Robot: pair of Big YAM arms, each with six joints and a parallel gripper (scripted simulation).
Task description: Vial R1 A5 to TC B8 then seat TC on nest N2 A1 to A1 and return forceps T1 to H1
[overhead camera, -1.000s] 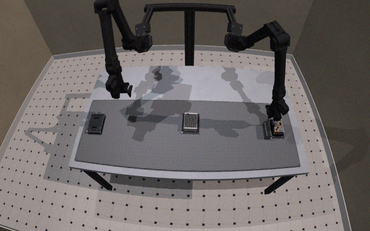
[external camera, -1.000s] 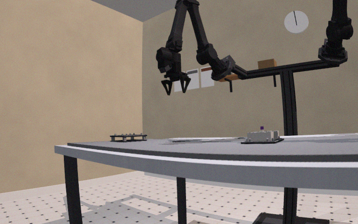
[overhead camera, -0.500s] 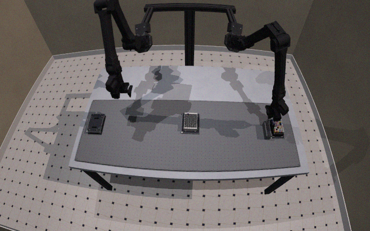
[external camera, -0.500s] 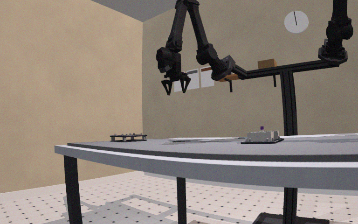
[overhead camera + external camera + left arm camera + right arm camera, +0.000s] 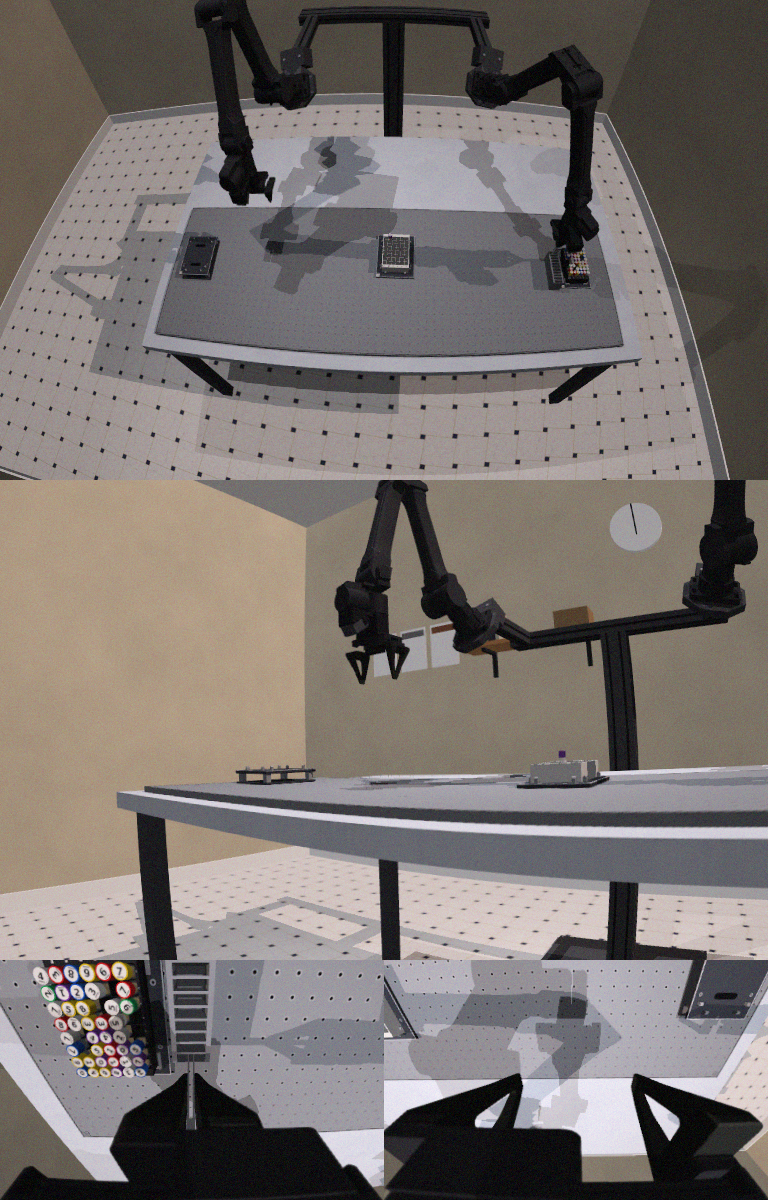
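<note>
The tube carrier TC lies 60 mm ahead of my right hand, 430 mm to the left of it and 210 mm below it. The rest, counted from my right hand: holder h1 (150 mm ahead, 970 mm to the left, 220 mm below); raised nest n2 (70 mm ahead, 270 mm to the right, 210 mm below).
</note>
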